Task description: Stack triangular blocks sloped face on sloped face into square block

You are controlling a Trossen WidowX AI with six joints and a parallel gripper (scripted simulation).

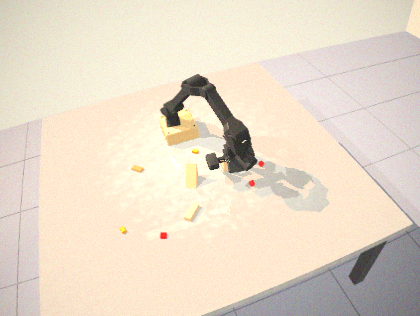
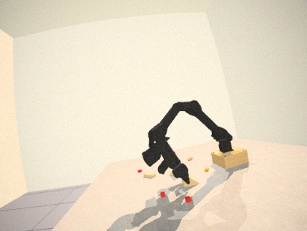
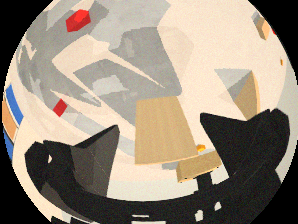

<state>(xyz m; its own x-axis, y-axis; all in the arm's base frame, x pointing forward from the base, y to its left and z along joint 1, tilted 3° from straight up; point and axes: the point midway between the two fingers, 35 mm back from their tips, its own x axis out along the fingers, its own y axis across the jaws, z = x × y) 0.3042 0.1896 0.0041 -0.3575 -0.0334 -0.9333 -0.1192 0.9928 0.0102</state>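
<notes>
My gripper tip is 10 mm above the tan triangular block. From my gripper tip the other things lie so: flat tan bar (190 mm ahead, 180 mm to the right, 20 mm below).
</notes>
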